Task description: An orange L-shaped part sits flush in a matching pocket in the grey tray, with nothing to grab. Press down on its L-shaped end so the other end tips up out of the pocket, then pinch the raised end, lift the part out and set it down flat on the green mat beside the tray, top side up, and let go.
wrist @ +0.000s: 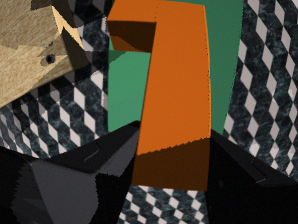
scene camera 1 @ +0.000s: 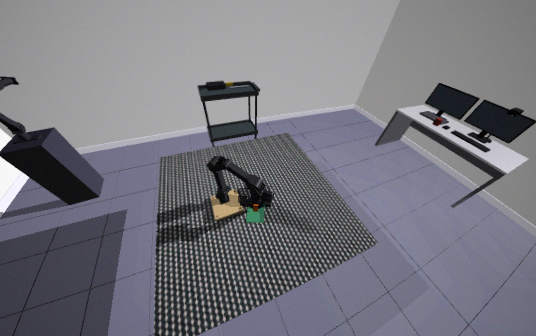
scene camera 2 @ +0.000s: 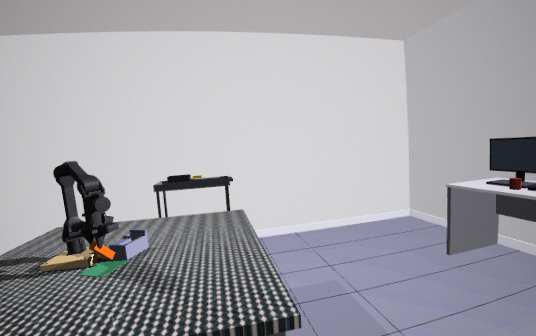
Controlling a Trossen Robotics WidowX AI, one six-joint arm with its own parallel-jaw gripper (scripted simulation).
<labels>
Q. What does my gripper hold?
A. An orange L-shaped part.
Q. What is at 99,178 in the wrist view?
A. My gripper.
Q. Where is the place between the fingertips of my gripper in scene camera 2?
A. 97,248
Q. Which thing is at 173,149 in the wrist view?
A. An orange L-shaped part.
</labels>
